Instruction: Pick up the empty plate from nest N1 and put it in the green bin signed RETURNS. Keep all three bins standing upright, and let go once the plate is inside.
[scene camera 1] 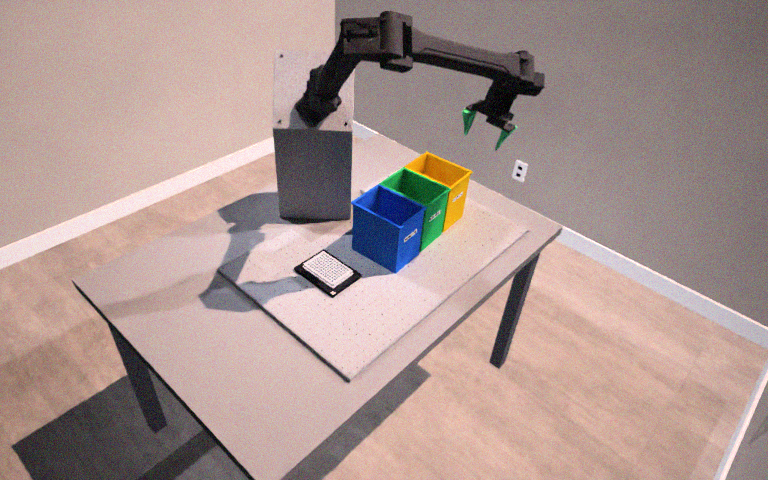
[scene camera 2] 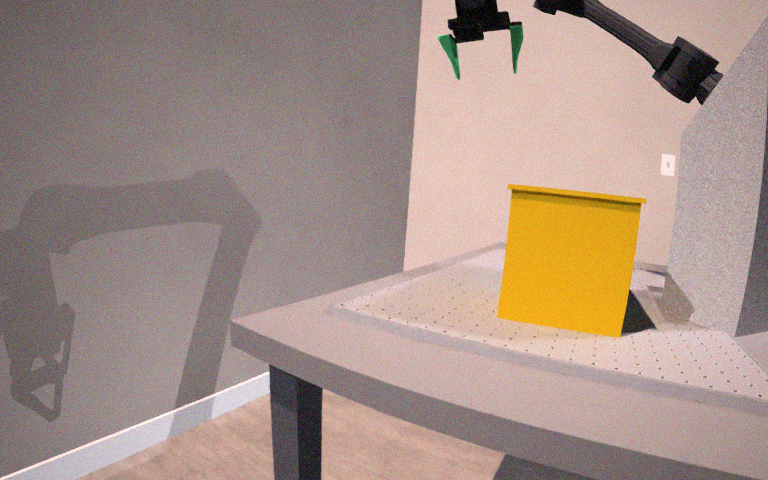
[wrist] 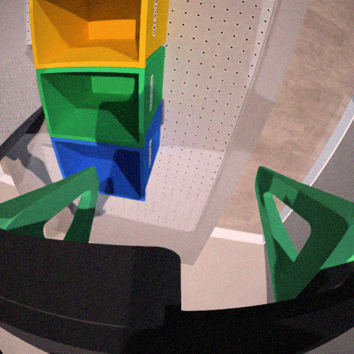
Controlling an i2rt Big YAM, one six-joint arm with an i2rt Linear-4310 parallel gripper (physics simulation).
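Observation:
The white plate with a grid of wells lies flat in a black nest on the perforated board, beside the blue bin; I cannot read a nest label. The plate does not show in the scene camera 2 or wrist views. The green bin stands upright between the blue bin and the yellow bin, both upright. Its white sign is too blurred to read. My gripper is open and empty, high above the bins' level and off to their side.
The bins stand in a tight row on the perforated board, which lies on the table. The arm's grey pedestal stands behind the board. A grey wall rises beyond the table's far side.

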